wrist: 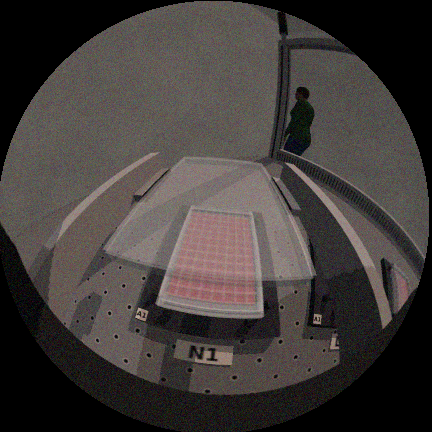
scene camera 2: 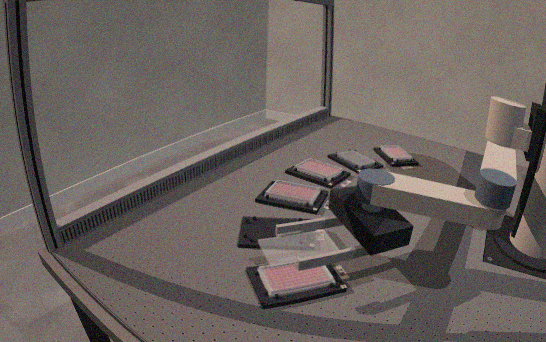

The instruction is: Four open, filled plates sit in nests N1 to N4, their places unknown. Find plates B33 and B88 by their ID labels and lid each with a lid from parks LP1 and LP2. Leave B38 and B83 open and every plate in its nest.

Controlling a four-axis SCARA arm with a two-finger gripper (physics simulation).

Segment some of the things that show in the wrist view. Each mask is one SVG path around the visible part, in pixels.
A grey lid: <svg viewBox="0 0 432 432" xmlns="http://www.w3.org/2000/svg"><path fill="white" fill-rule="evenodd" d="M102 248L112 261L163 276L209 284L251 287L292 286L307 284L316 276L299 228L274 181L262 163L246 160L183 156L143 195Z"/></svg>
